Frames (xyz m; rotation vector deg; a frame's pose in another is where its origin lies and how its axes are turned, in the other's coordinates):
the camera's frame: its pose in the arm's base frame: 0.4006 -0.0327 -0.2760 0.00 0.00 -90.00
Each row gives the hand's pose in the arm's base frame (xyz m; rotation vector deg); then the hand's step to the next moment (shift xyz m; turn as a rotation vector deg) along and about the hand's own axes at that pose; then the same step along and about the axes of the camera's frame.
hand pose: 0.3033 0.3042 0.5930 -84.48 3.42 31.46
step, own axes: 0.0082 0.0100 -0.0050 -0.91 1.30 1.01
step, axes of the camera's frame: 0.0022 0.0048 -0.0128 -0.67 -1.59 -0.75
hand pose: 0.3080 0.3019 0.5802 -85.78 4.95 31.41
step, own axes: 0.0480 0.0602 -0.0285 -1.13 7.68 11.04
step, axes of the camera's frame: 0.0147 0.0261 -0.0764 -10.05 -7.07 -5.57
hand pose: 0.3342 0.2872 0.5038 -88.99 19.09 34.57
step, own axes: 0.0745 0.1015 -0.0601 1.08 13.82 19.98
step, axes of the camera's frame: 0.0566 0.0147 -0.1267 -18.67 -10.21 -11.77
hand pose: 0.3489 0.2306 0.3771 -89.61 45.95 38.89
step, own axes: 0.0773 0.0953 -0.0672 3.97 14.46 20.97
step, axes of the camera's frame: 0.0826 -0.0318 -0.1084 -19.26 -9.00 -14.58
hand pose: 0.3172 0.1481 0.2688 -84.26 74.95 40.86
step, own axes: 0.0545 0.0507 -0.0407 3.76 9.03 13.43
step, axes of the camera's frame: 0.0532 -0.0427 -0.0505 -11.87 -5.25 -10.37
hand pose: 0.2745 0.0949 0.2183 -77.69 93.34 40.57
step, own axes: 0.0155 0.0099 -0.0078 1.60 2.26 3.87
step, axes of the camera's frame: 0.0114 -0.0119 -0.0112 -3.10 -1.19 -3.41
